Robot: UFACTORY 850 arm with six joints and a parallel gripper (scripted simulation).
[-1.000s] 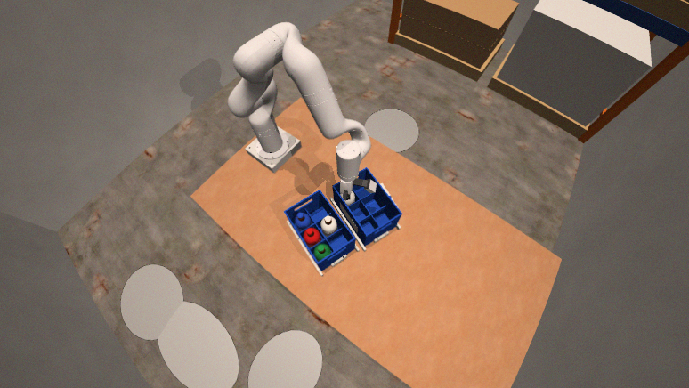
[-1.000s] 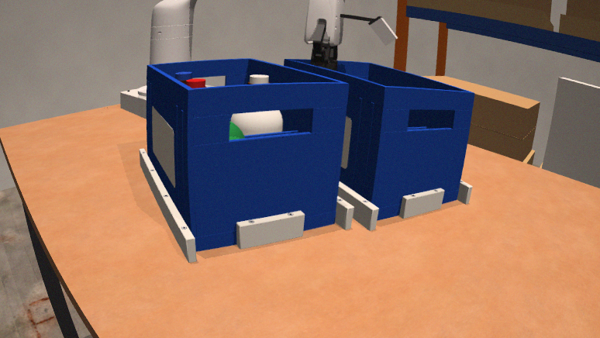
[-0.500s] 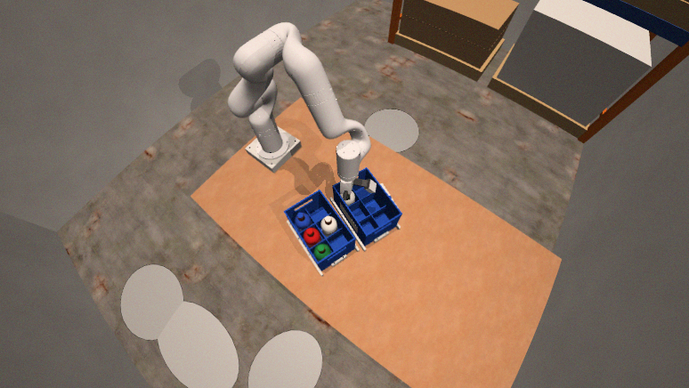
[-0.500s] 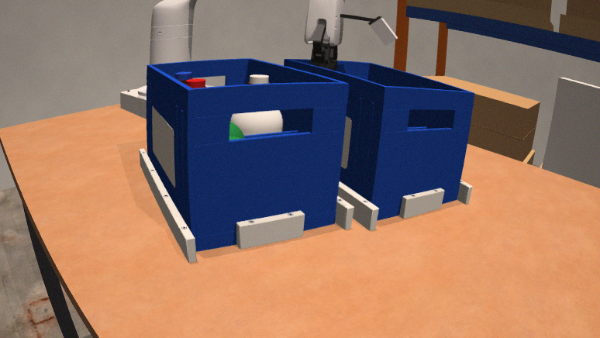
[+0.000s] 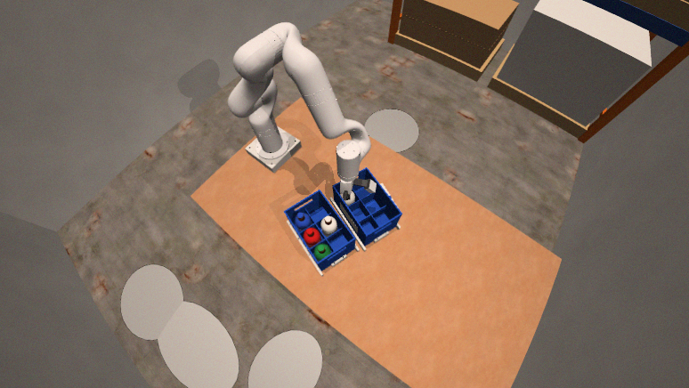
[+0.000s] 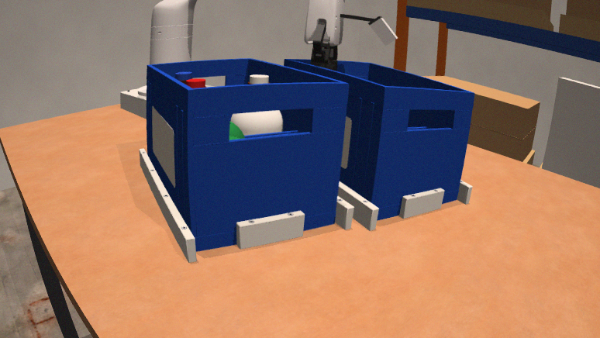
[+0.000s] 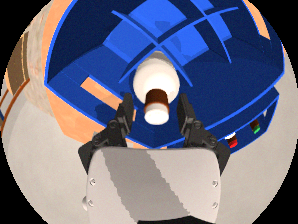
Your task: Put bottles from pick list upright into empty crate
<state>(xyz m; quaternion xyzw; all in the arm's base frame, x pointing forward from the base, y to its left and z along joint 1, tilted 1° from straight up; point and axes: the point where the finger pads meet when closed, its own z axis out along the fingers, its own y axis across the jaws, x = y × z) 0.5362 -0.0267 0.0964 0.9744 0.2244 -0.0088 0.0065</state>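
Now: the blue-label bottle 22 cm to the right of my hand, 9 cm behind it and 7 cm below it. Also, from my hand: white-label bottle 16 cm to the right, 7 cm below, 1 cm ahead; then pick list 15 cm to the left, 15 cm below, 13 cm ahead; then red bottle 25 cm to the right, 7 cm below, 2 cm behind.
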